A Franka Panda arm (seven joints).
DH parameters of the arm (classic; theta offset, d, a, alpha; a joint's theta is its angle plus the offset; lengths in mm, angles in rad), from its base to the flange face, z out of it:
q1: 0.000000 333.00 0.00 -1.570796
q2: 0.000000 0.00 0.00 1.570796
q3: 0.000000 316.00 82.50 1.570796
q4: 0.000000 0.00 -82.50 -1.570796
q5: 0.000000 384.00 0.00 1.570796
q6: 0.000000 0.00 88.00 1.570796
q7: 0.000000 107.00 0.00 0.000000
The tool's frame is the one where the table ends.
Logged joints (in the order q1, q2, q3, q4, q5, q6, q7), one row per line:
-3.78 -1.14 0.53 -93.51 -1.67 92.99 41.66
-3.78 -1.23 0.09 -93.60 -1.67 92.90 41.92
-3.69 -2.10 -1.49 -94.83 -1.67 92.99 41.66
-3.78 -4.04 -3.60 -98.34 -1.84 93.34 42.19
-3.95 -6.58 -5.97 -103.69 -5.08 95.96 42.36
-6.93 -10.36 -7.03 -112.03 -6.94 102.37 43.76
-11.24 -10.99 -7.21 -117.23 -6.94 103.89 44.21
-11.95 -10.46 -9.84 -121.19 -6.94 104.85 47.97
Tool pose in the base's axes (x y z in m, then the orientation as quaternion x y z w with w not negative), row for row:
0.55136 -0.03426 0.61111 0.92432 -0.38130 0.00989 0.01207
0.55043 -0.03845 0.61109 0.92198 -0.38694 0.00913 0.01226
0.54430 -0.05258 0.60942 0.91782 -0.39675 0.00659 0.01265
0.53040 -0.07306 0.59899 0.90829 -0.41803 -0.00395 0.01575
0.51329 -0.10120 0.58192 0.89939 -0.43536 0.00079 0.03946
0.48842 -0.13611 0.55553 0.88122 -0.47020 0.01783 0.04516
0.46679 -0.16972 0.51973 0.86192 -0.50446 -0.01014 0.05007
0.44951 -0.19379 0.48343 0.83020 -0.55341 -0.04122 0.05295
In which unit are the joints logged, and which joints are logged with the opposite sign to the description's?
The joints are logged in degrees. Opposite sign: none.
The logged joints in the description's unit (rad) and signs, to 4 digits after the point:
-0.0660 -0.0199 0.0093 -1.6321 -0.0291 1.6230 0.7271
-0.0660 -0.0215 0.0016 -1.6336 -0.0291 1.6214 0.7316
-0.0644 -0.0367 -0.0260 -1.6551 -0.0291 1.6230 0.7271
-0.0660 -0.0705 -0.0628 -1.7164 -0.0321 1.6291 0.7364
-0.0689 -0.1148 -0.1042 -1.8097 -0.0887 1.6748 0.7393
-0.1210 -0.1808 -0.1227 -1.9553 -0.1211 1.7867 0.7638
-0.1962 -0.1918 -0.1258 -2.0460 -0.1211 1.8132 0.7716
-0.2086 -0.1826 -0.1717 -2.1152 -0.1211 1.8300 0.8372

